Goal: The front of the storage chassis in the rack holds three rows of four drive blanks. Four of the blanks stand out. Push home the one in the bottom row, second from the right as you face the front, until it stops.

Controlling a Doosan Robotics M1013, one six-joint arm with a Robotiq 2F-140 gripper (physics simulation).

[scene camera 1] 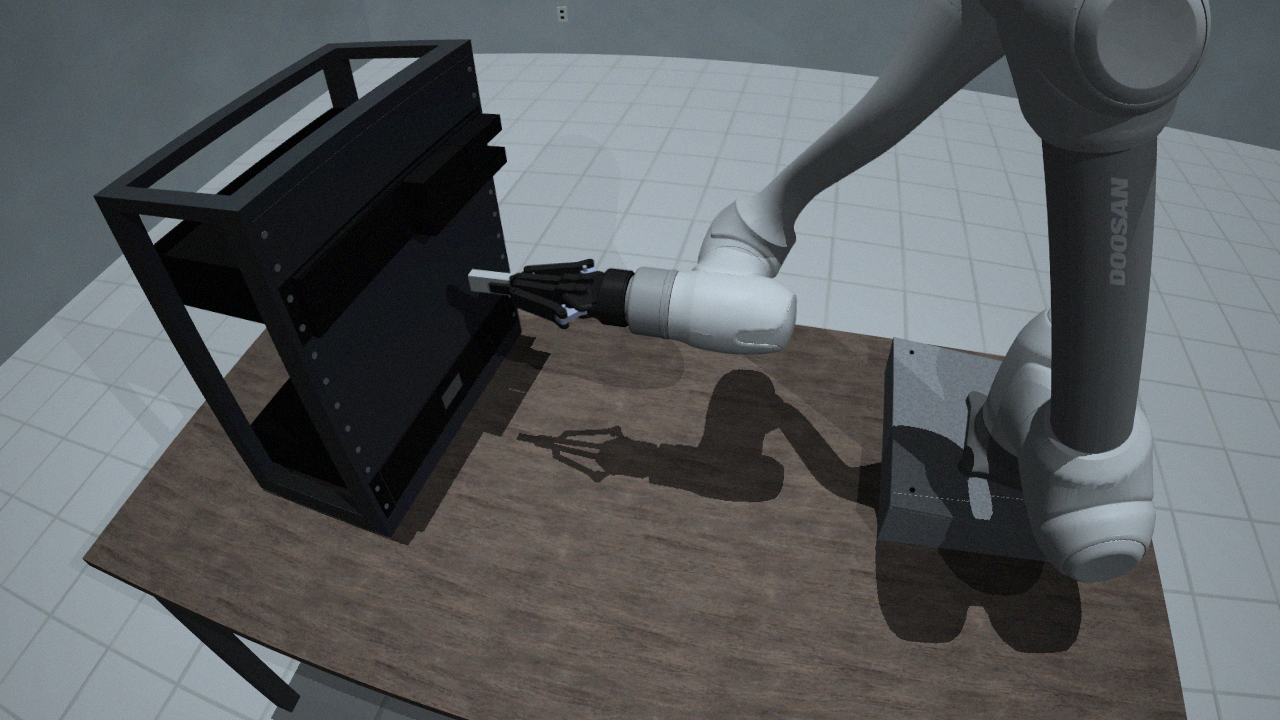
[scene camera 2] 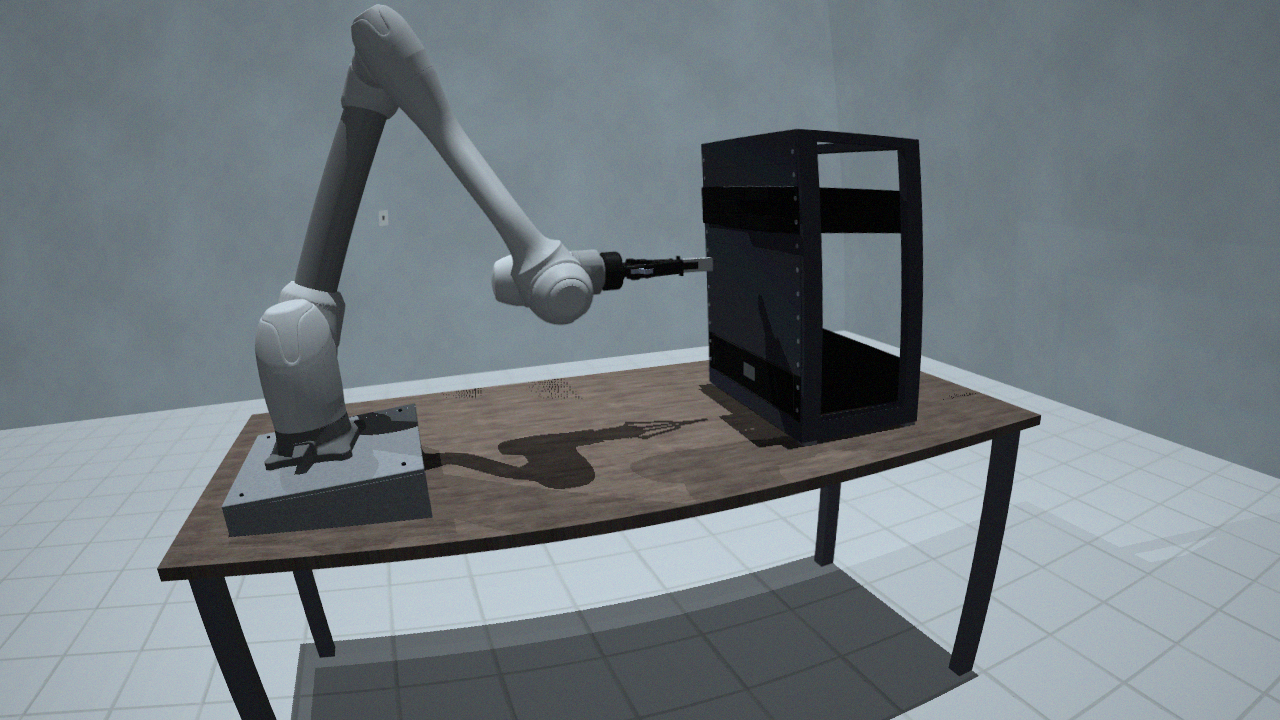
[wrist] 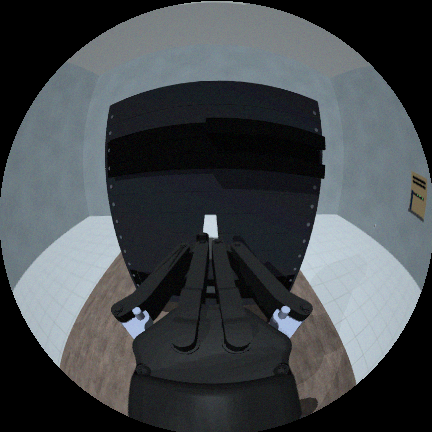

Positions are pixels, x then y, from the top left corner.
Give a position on a dark rack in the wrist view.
251,153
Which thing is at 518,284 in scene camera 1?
My gripper.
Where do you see a dark rack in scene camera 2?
768,349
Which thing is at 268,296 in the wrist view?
My gripper.
